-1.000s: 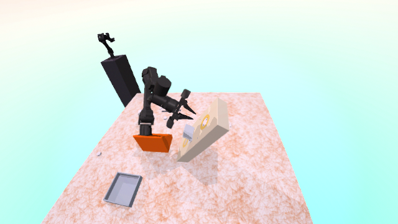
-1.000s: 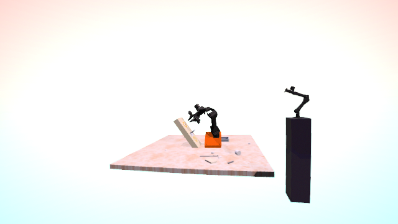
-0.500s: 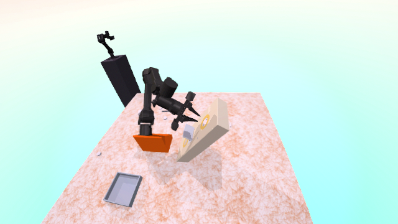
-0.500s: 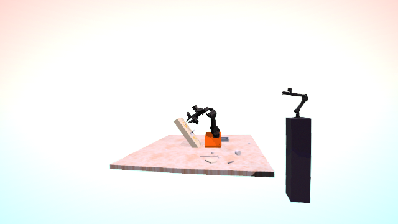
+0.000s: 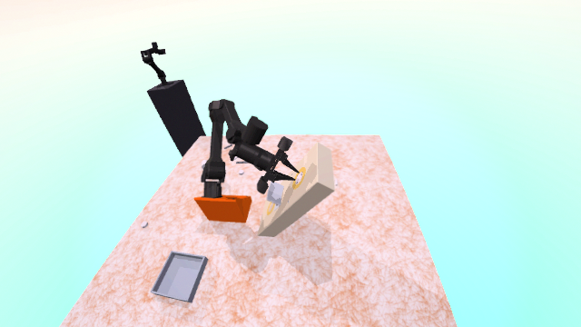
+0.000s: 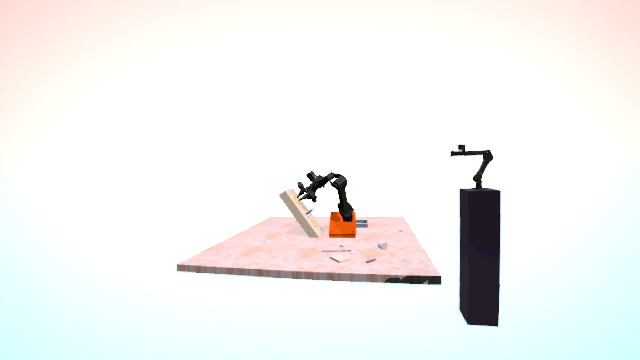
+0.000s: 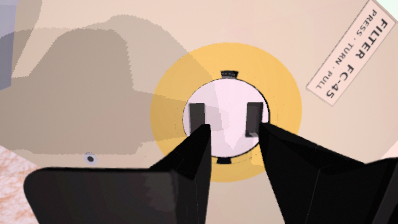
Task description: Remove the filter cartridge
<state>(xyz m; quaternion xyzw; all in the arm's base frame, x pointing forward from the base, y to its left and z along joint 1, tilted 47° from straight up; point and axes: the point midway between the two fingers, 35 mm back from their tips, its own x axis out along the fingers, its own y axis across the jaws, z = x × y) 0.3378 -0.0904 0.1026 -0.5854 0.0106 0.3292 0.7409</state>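
Right now my gripper tip is 2 cm short of the round white filter cartridge and 2 cm above it. Round my gripper tip: grey tray: 40 cm behind, 30 cm to the right, 25 cm below; then beige service panel: 3 cm behind, 9 cm below.
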